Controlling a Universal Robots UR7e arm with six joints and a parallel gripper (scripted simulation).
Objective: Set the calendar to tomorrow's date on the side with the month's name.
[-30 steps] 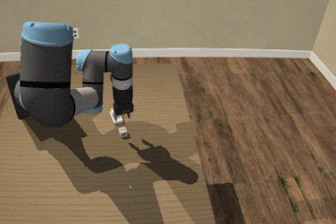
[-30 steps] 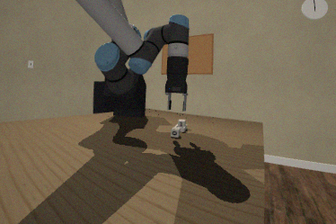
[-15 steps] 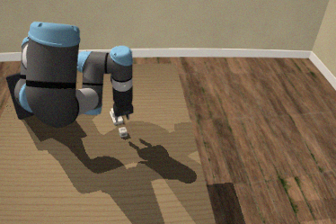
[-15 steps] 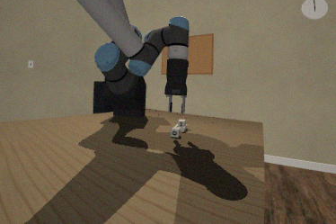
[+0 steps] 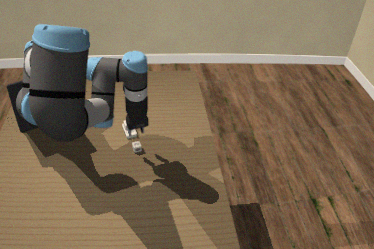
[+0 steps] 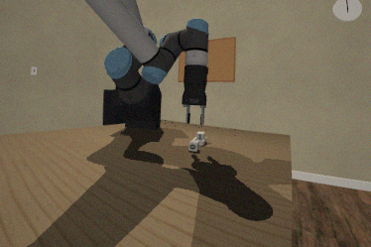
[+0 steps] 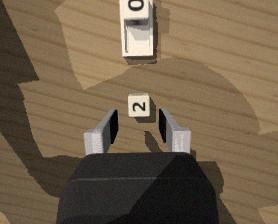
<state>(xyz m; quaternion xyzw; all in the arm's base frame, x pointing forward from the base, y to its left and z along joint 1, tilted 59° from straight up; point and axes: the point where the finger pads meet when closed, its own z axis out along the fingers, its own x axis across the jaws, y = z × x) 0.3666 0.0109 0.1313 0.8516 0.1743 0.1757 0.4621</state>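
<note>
Now: hand 9 cm above the white digit cube. The rest, counted from my hand: white tray 10 cm to the left, 10 cm below, 2 cm behind.
</note>
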